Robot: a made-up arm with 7 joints.
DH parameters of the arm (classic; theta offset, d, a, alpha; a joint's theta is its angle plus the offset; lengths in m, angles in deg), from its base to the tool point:
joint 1: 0 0.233 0 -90
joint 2: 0 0 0 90
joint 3: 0 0.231 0.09 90
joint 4: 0 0 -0.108 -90
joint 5: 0 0.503 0 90
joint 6: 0 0 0.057 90
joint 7: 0 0 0 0
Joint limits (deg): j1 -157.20..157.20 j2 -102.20..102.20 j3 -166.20..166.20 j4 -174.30..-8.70 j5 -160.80..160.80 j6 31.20..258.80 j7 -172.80..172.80
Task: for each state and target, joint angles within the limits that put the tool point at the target. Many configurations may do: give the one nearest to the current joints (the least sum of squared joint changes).
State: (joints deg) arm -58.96 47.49 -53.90 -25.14 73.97 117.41 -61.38
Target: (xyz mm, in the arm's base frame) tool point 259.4 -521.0 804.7
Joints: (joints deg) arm -44.12 34.66 -53.05 -25.78 71.18 106.40 -61.38
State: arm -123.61 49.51 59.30 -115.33 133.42 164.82 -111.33
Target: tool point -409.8 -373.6 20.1
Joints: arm -157.20 30.75 22.49 -114.31 131.69 170.00 -111.33
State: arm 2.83 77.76 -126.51 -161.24 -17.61 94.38 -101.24
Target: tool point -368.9 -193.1 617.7
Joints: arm -18.04 64.29 -148.00 -136.39 -17.21 96.82 -101.24
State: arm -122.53 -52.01 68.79 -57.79 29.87 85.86 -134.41
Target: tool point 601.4 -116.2 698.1
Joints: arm -124.12 -51.34 68.97 -74.46 29.69 82.62 -134.41
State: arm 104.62 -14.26 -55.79 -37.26 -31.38 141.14 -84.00
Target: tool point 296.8 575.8 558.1
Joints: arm 108.91 4.22 -50.32 -92.15 -35.61 145.91 -84.00
